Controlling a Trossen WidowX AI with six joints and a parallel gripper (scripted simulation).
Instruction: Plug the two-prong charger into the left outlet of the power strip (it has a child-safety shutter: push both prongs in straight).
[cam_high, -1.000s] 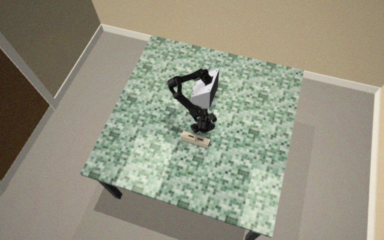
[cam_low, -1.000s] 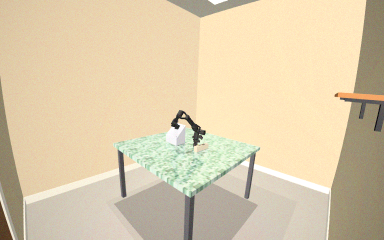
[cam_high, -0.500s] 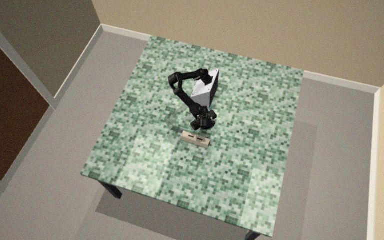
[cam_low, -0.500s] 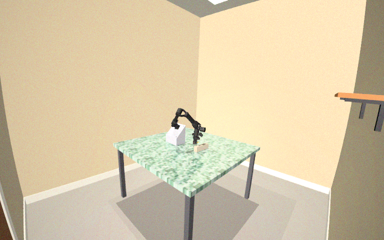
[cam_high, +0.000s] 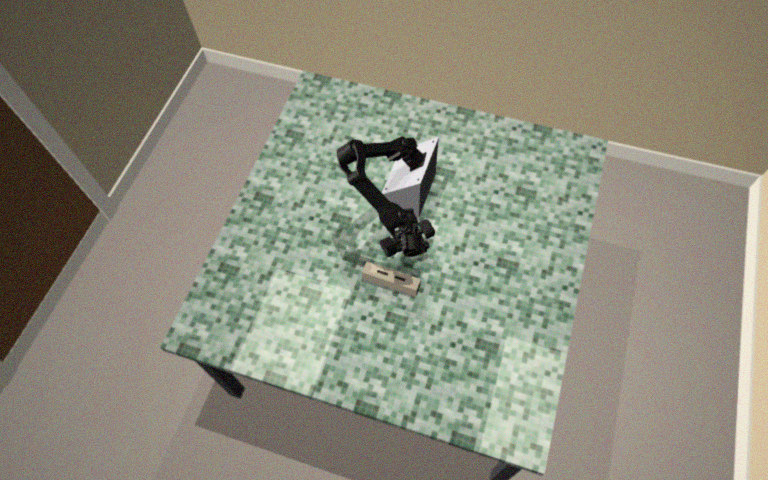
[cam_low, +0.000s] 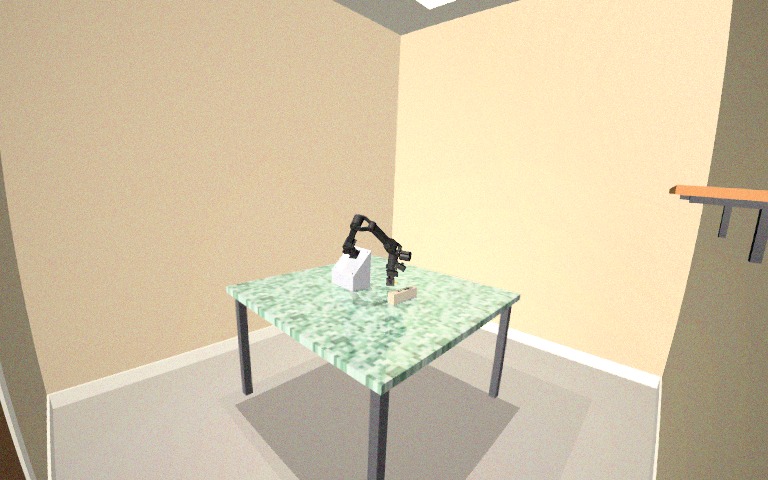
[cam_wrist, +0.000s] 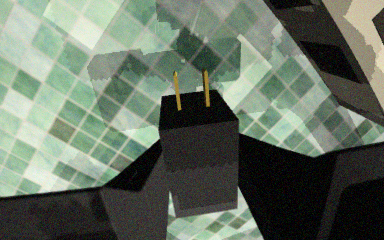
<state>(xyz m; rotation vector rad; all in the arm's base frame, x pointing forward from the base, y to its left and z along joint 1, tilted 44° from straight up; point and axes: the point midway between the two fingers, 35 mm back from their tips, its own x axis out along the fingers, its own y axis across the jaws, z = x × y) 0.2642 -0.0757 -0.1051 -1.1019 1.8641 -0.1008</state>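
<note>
My gripper tip is 10 mm short of the black charger, 10 mm to the right of it and 10 mm below it.
</note>
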